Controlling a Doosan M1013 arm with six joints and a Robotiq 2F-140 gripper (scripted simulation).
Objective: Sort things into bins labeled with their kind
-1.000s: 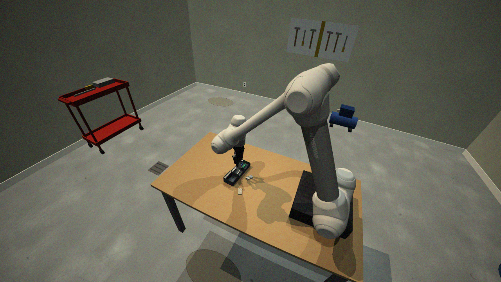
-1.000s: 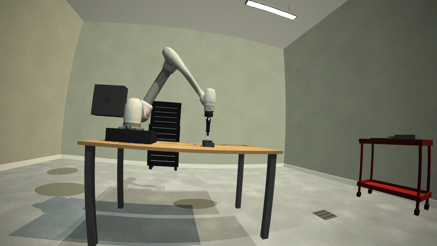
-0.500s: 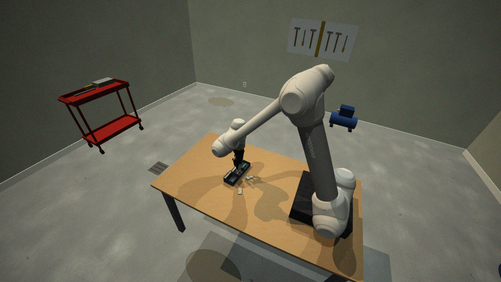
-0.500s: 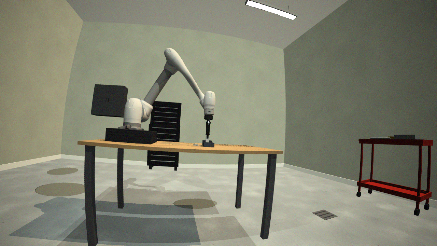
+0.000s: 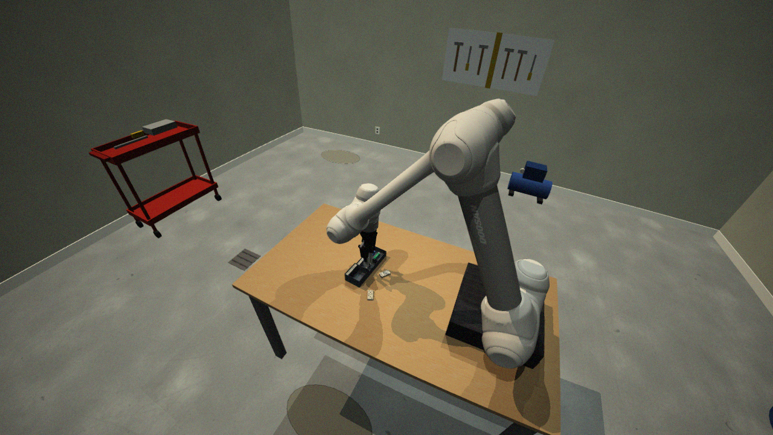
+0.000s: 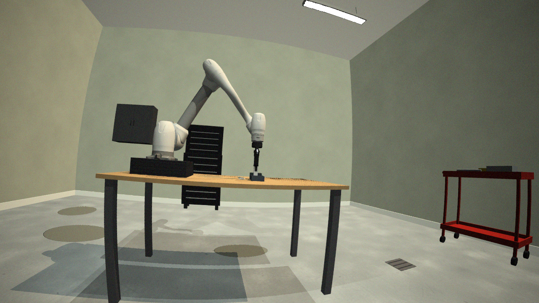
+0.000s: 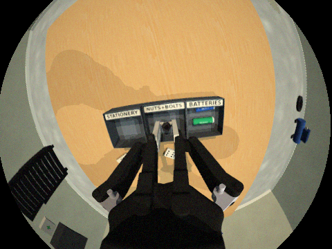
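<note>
Right now the black nut is 3 cm below my hand. Round my hand: green battery (8 cm to the right, 5 cm below); black bin row (1 cm ahead, 4 cm below); bolt (1 cm to the right, 5 cm below).
</note>
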